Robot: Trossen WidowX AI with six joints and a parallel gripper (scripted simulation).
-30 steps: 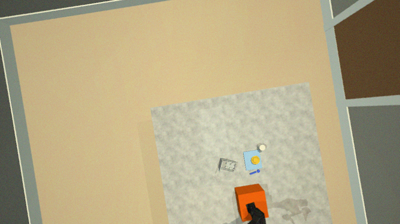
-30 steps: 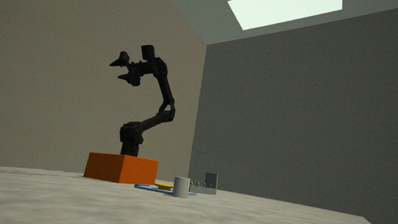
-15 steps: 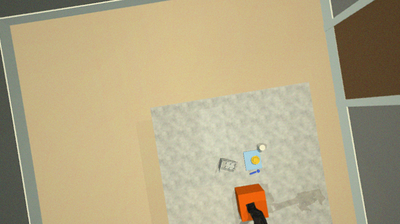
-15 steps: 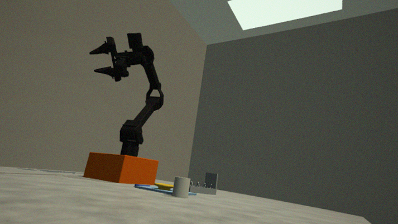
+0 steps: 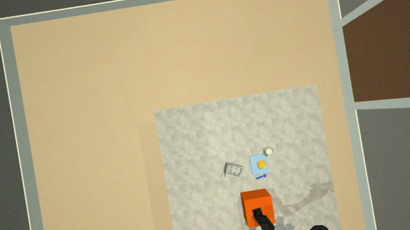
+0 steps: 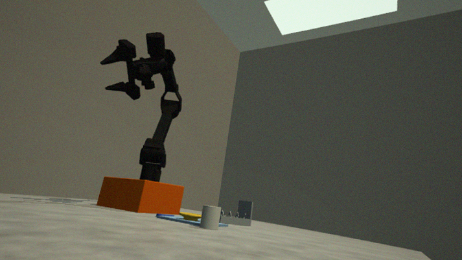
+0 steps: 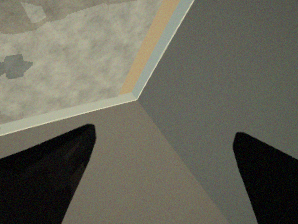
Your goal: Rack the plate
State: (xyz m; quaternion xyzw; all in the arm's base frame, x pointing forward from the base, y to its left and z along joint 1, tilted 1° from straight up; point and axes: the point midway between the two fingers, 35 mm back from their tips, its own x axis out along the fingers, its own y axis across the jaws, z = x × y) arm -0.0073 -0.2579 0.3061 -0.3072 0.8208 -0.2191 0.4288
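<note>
The yellow plate is 37 cm below my gripper tip, 31 cm ahead of it and 13 cm to the left of it. From my gripper tip the other things lie so: blue spoon (38 cm below, 21 cm ahead, 15 cm to the left); pale cylinder (40 cm ahead, 36 cm below, 6 cm to the left); light blue mat (38 cm below, 31 cm ahead, 14 cm to the left).
</note>
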